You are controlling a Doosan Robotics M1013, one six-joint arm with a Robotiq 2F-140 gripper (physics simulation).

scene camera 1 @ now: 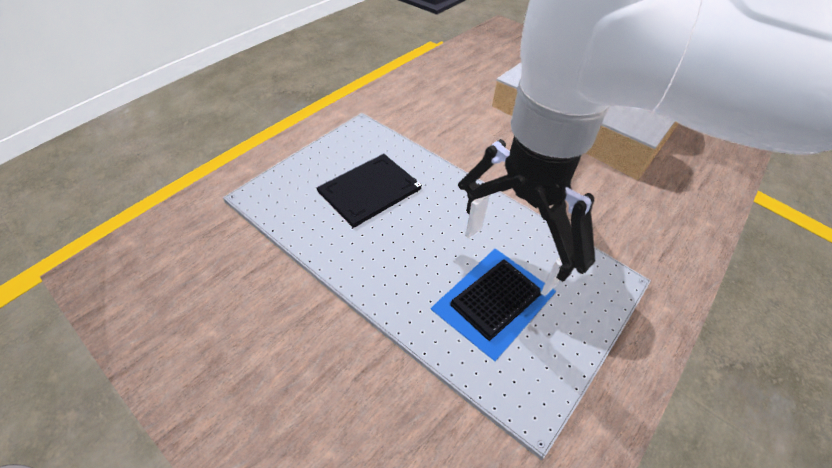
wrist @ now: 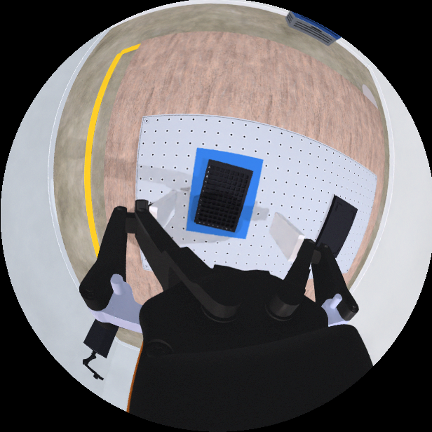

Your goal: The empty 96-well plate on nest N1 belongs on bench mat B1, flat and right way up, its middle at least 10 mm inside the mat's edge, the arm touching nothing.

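Frame: origin at the arm's base, x ahead, y left, z up, level; centimetres.
Seen in the pictures: gripper, fingertip midpoint: (scene camera 1: 509, 259).
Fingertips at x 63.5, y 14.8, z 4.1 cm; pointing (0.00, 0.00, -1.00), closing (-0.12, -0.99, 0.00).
A point is followed by its place in that frame.
The black 96-well plate (scene camera 1: 496, 298) @(x 63.7, y 14.9, z -5.8 cm) (wrist: 223, 196) lies flat, wells up, on the blue bench mat (scene camera 1: 495, 351) @(x 71.0, y 19.6, z -6.9 cm) (wrist: 254, 197). Blue shows on all sides of the plate, and it lies slightly turned relative to the mat. My gripper (scene camera 1: 512, 251) @(x 63.5, y 14.8, z 4.1 cm) (wrist: 225, 212) is open and empty, above the plate and apart from it; its pale fingertips stand wide to either side. The black nest (scene camera 1: 369, 189) @(x 58.7, y -16.7, z -5.9 cm) (wrist: 337, 225) shows no plate on it and lies at the other end of the perforated board.
The grey perforated board (scene camera 1: 401, 273) @(x 69.0, y -0.1, z -7.1 cm) (wrist: 165, 137) bears the mat and nest and lies on a wood-patterned surface (scene camera 1: 244, 325) @(x 91.8, y -12.8, z -8.4 cm) (wrist: 225, 75). A block with a grey top and tan sides (scene camera 1: 625, 152) @(x 16.3, y 17.5, z -3.5 cm) stands behind the gripper in the scene view.
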